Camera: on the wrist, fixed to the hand. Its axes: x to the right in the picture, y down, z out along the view.
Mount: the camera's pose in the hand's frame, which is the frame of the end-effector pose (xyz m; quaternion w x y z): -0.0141 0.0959 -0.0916 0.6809 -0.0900 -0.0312 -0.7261
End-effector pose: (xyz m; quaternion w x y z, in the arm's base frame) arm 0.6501 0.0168 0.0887 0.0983 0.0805 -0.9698 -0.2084
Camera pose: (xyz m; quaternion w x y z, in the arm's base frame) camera 0.6732 0.0703 0.2086 0.1074 -0.7436 0.5862 0.3031
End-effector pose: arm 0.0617 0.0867 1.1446 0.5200 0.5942 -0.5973 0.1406
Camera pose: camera 0.0177 0.1910 1.2151 0.4910 0.7959 -0.0041 -0.3541
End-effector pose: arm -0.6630 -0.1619 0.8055 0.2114 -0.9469 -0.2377 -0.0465
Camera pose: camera -0.6292 -0.2832 0.8496 0.0175 -0.4927 -0.8519 -0.1770
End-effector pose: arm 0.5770 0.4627 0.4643 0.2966 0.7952 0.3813 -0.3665
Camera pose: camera 0.6825 0.4749 0.5450 0.0193 0.2265 0.8608 -0.4554
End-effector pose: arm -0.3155 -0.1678 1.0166 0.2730 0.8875 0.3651 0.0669
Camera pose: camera -0.2962 -0.1936 1.1460 0.3257 0.3167 0.8785 -0.1475
